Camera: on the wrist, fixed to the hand. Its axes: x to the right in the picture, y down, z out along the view.
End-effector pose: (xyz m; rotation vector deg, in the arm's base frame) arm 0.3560 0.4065 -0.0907 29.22 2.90 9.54
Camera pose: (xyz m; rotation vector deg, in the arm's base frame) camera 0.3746 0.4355 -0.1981 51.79 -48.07 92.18
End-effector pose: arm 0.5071 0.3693 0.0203 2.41 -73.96 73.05
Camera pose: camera 0.5936 0.4415 0.0162 25.25 68.42 -150.50
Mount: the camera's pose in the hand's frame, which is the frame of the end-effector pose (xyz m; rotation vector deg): 0.0240 -0.0304 -0.1059 24.17 -27.74 91.54
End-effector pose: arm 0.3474 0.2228 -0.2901 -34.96 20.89 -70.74
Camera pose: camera 0.2710 0.1690 -0.3533 -5.18 4.54 22.16
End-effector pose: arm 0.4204 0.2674 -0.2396 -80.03 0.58 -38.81
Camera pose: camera 0.3853 0.1613 -0.2248 -41.84 29.22 53.68
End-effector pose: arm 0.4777 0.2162 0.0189 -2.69 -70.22 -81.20
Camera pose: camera 0.5114 0.1211 -0.0313 -51.43 -72.41 15.51
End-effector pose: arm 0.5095 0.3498 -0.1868 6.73 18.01 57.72
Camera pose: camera 0.5129 0.3489 -0.2995 63.27 -5.69 137.62
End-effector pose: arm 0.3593 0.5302 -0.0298 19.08 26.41 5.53
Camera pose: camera 0.3334 0.5366 -0.1394 60.24 -21.57 83.16
